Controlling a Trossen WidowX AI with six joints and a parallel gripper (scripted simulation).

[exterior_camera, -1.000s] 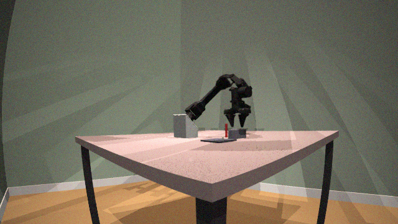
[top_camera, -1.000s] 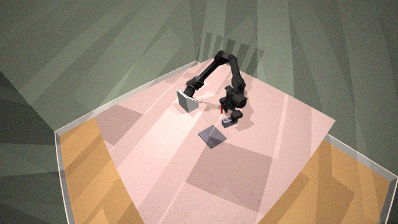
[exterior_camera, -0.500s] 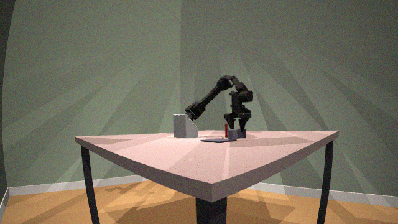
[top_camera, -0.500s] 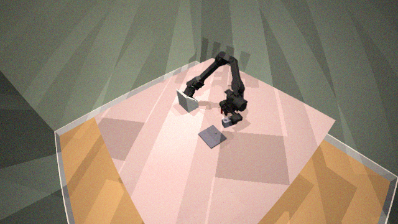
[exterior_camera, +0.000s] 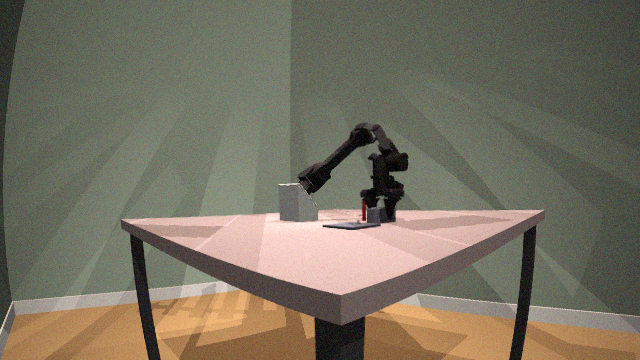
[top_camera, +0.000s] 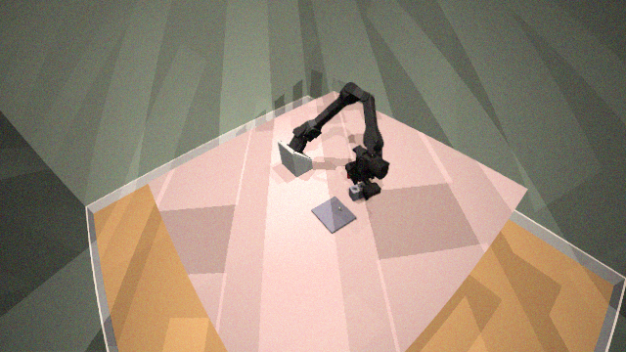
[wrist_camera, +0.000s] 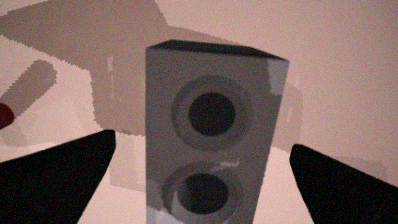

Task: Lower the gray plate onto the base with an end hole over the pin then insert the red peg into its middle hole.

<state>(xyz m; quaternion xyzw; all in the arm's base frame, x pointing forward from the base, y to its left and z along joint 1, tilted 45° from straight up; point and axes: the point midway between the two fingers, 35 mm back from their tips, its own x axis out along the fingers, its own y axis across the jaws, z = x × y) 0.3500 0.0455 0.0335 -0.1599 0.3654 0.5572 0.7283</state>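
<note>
My gripper tip is 10 mm past the dark base, 140 mm to the left of it and 10 mm above it. From my gripper tip the other things lie so: gray plate (20 mm above); then red peg (110 mm behind, 40 mm to the left, 30 mm above).
</note>
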